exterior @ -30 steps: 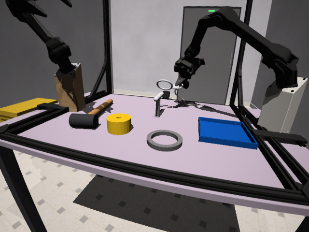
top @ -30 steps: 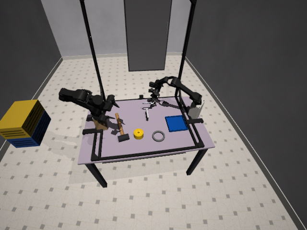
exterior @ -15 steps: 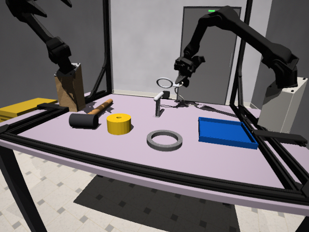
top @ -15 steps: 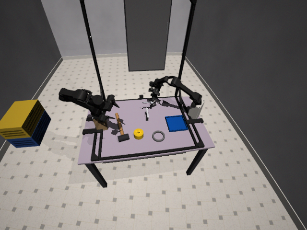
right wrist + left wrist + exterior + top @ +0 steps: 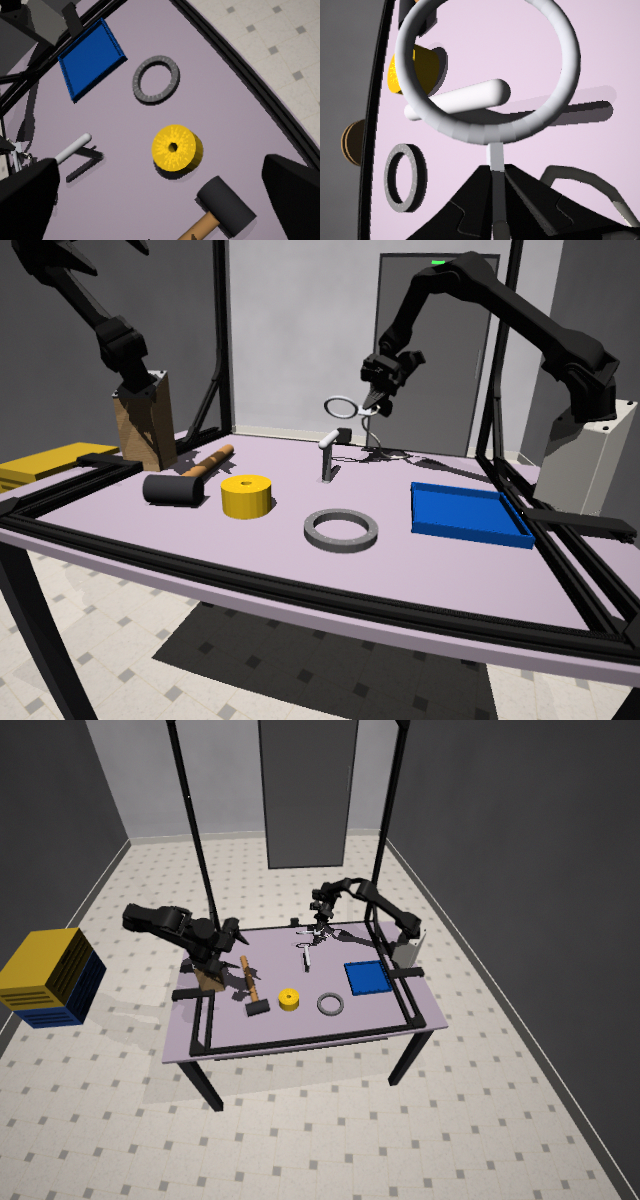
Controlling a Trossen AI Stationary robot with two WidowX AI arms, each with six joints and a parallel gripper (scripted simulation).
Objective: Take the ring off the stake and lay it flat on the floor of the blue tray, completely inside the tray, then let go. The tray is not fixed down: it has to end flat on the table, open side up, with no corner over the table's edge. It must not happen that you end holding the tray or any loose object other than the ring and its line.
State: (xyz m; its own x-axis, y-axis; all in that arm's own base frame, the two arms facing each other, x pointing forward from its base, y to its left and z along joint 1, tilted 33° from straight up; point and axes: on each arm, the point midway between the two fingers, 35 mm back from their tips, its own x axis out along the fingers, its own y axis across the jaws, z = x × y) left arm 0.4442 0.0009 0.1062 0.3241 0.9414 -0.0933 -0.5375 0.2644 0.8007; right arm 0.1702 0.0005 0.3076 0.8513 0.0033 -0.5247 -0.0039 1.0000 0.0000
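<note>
Right now the blue tray is 230 mm ahead of my left hand, 200 mm to the left of it and 160 mm below it. From my left hand the other things lie so: yellow cylinder (310 mm ahead, 200 mm to the right, 150 mm below).
</note>
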